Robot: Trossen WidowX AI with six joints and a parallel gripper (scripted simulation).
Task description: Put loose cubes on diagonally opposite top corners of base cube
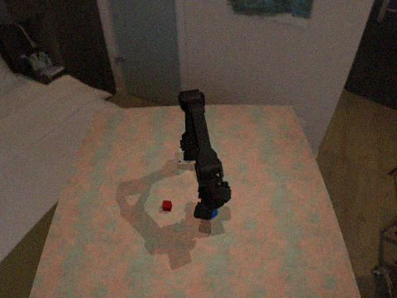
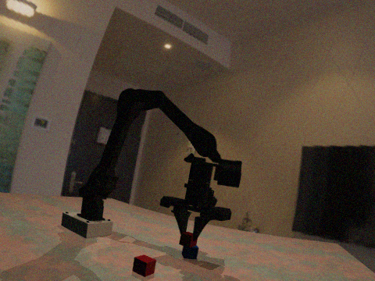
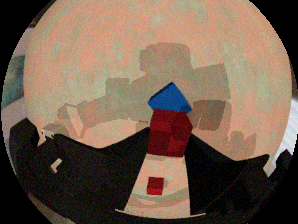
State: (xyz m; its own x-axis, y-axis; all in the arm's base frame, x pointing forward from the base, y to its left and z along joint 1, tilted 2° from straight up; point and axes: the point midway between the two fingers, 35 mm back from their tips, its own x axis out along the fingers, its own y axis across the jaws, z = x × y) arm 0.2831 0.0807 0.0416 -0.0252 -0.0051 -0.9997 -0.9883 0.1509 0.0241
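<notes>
Now: gripper tip 40 mm above the blue cube and 20 mm to the right of it.
</notes>
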